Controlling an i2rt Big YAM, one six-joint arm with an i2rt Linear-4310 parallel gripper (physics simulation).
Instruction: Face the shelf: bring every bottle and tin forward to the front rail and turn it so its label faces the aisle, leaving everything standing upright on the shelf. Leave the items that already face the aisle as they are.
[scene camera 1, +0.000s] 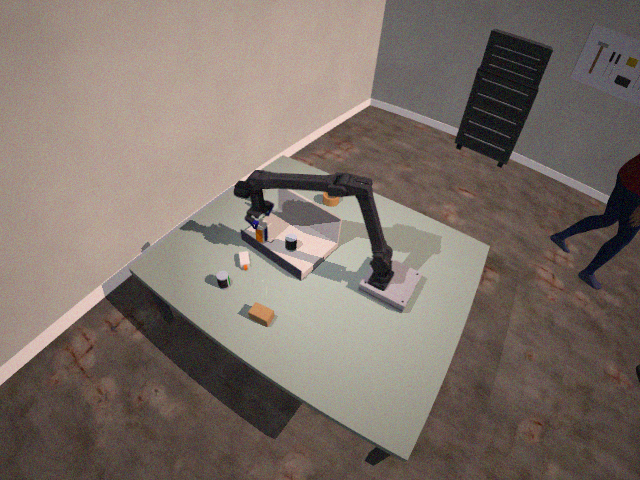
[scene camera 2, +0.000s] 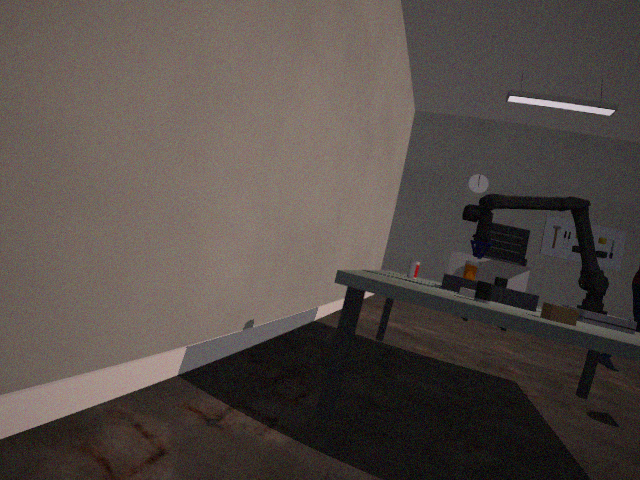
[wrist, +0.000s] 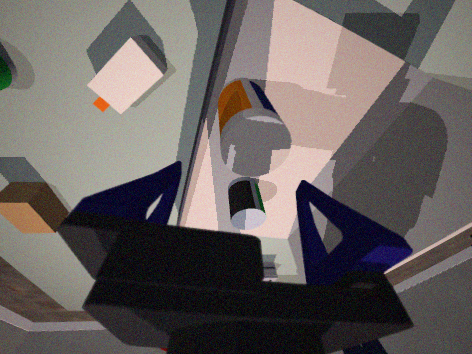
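Where they show: gripper, between the fingertips: (scene camera 1: 261, 222) (scene camera 2: 477, 257) (wrist: 241, 177); arm's base, origin of its link: (scene camera 1: 380, 278) (scene camera 2: 591, 311).
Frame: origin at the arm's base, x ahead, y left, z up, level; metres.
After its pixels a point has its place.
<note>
The grey bottle or tin (scene camera 1: 261, 233) {z 0.055, x 0.582, y 0.132 m} (scene camera 2: 469, 271) {z 0.048, x 0.609, y 0.138 m} (wrist: 255, 145) {z 0.093, x 0.605, y 0.112 m} stands upright near the front rail of the shelf (scene camera 1: 271, 256) {z -0.025, x 0.498, y 0.165 m} (scene camera 2: 519, 300) {z -0.023, x 0.386, y 0.177 m} (wrist: 320, 115) {z -0.016, x 0.605, y -0.005 m}. Its orange patch is on the rail side, and a navy strip is on the side away from it. A black tin (scene camera 1: 291, 242) {z 0.047, x 0.436, y 0.090 m} (scene camera 2: 500, 282) {z 0.032, x 0.460, y 0.096 m} (wrist: 242, 196) {z 0.029, x 0.476, y 0.082 m} with a pale lid stands upright farther along the shelf; its green strip shows on the side away from the rail in the wrist view. My gripper (scene camera 1: 262, 215) {z 0.114, x 0.587, y 0.122 m} (scene camera 2: 480, 253) {z 0.114, x 0.587, y 0.122 m} (wrist: 241, 177) {z 0.114, x 0.587, y 0.122 m} is open above the grey item, with nothing held between its fingers.
Outside the shelf are a dark tin (scene camera 1: 223, 279) {z 0.015, x 0.563, y 0.428 m} (scene camera 2: 483, 290) {z -0.012, x 0.591, y 0.440 m}, a white block with an orange end (scene camera 1: 244, 258) {z -0.025, x 0.595, y 0.252 m} (wrist: 125, 75) {z -0.025, x 0.604, y 0.248 m} and an orange block (scene camera 1: 261, 314) {z -0.004, x 0.325, y 0.459 m} (scene camera 2: 559, 313) {z -0.026, x 0.349, y 0.480 m} (wrist: 30, 217) {z -0.003, x 0.342, y 0.437 m}. An orange round object (scene camera 1: 330, 199) {z -0.004, x 0.485, y -0.361 m} is behind the shelf. A white-and-red item (scene camera 2: 415, 269) {z -0.001, x 0.850, y -0.129 m} stands on the table.
</note>
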